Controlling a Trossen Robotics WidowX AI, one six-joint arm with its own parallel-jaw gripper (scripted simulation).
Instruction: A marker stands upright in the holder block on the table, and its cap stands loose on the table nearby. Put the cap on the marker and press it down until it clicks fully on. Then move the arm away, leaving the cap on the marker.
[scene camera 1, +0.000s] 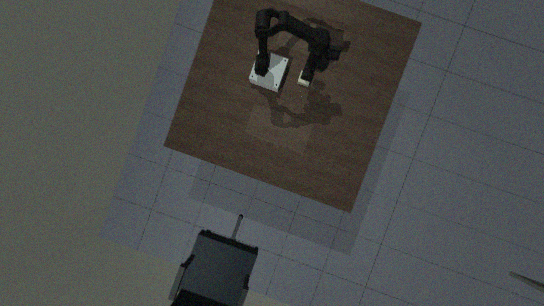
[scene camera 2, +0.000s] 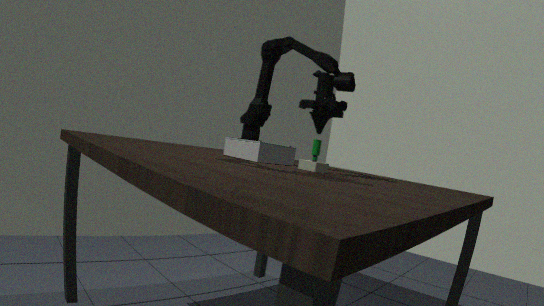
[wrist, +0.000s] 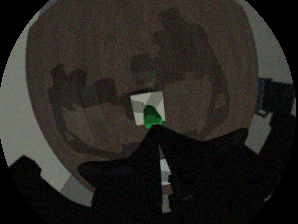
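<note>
In scene camera 2 the gripper (scene camera 2: 318, 133) can be seen, shut and holding nothing. The wrist view shows the gripper too (wrist: 155, 127).
</note>
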